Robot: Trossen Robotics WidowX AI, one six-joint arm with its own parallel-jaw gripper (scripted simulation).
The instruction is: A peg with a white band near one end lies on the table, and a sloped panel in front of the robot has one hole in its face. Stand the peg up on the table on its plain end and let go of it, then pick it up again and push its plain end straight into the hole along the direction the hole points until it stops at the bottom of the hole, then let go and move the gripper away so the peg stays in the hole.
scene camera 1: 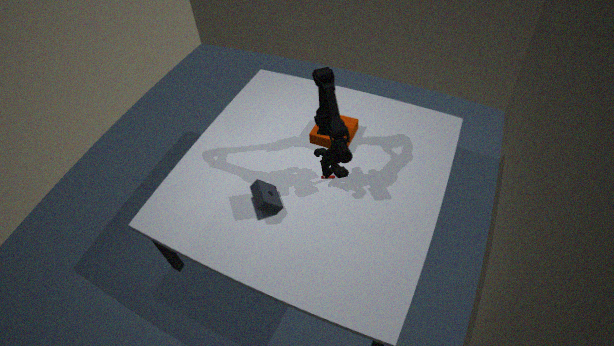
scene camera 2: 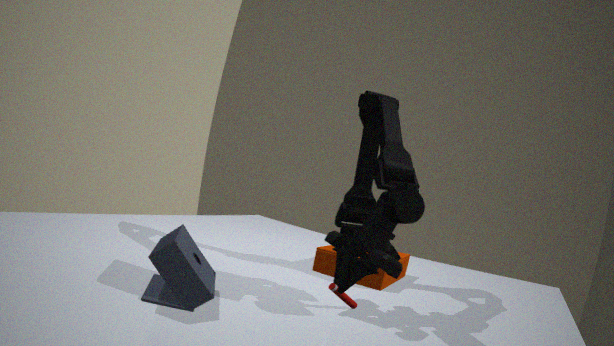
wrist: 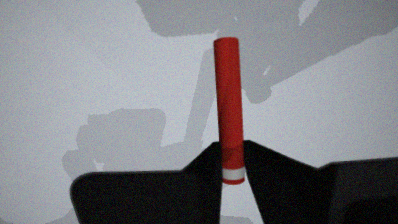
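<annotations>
Gripper (scene camera 2: 336, 291) of mine: carrying a red peg (wrist: 226, 50).
</annotations>
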